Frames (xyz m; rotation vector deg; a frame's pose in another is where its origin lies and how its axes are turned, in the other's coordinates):
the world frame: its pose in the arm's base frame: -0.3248 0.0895 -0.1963 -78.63 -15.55 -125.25
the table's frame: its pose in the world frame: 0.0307 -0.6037 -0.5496 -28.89 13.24 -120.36
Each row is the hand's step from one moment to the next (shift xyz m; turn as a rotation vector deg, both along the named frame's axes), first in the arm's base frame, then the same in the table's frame.
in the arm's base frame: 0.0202 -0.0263 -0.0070 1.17 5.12 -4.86
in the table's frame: -0.0259 -0.0219 0.0000 5.90 -3.46 -2.09
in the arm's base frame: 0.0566 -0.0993 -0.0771 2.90 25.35 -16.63
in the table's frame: -0.0854 -0.0951 -0.0516 27.93 -10.56 -6.03
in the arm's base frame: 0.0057 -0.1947 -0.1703 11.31 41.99 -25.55
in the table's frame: -0.1545 -0.1107 -0.1756 45.28 -21.71 -4.74
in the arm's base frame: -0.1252 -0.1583 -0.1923 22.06 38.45 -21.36
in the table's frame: -0.1032 -0.0136 -0.2586 40.03 -28.36 3.86
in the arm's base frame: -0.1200 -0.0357 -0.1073 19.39 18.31 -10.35
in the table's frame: -0.0020 0.0362 -0.1608 18.34 -20.92 6.69
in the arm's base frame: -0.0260 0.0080 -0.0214 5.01 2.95 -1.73
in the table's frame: 0.0145 0.0097 -0.0299 2.81 -4.96 2.09
